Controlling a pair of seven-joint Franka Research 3 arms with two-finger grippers.
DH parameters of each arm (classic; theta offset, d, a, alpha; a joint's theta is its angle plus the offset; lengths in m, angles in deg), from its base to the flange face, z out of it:
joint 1: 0 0.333 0 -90
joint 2: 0 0 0 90
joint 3: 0 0.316 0.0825 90
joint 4: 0 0 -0.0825 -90
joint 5: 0 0.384 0 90
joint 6: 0 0 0.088 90
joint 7: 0 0.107 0 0
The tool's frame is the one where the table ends.
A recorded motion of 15 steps. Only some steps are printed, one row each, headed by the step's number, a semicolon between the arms.
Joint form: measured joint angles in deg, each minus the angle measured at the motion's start. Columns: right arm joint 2, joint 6, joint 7, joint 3, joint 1, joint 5, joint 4; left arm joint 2, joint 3, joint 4, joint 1, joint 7, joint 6, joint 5.
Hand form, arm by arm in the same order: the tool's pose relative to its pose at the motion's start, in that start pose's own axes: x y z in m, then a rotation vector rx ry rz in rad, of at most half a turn. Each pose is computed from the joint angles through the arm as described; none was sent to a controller.
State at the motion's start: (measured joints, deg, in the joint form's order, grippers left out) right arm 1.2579 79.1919 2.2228 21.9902 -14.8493 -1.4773 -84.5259; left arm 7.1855 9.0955 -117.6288 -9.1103 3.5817 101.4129 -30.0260
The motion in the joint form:
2: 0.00 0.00 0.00 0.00 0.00 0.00 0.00; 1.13 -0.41 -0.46 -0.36 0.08 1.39 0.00
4: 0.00 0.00 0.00 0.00 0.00 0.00 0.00; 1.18 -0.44 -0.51 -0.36 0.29 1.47 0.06
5: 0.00 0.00 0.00 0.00 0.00 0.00 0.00; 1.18 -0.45 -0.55 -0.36 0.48 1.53 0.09
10: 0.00 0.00 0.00 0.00 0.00 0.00 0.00; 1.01 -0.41 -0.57 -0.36 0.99 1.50 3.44
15: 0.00 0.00 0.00 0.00 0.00 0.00 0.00; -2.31 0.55 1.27 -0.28 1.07 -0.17 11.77
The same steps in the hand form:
2: 0.0000 0.0000 0.0000 0.0000 0.0000 0.0000; 0.0053 -0.0003 0.0133 0.0102 -0.0051 -0.0015
4: 0.0000 0.0000 0.0000 0.0000 0.0000 0.0000; 0.0055 -0.0006 0.0140 0.0117 -0.0055 0.0020
5: 0.0000 0.0000 0.0000 0.0000 0.0000 0.0000; 0.0056 -0.0007 0.0143 0.0123 -0.0052 0.0052
10: 0.0000 0.0000 0.0000 0.0000 0.0000 0.0000; 0.0046 -0.0054 0.0128 0.0684 -0.0075 0.0280
15: 0.0000 0.0000 0.0000 0.0000 0.0000 0.0000; -0.0086 -0.0063 -0.0291 0.1927 0.0406 0.0811

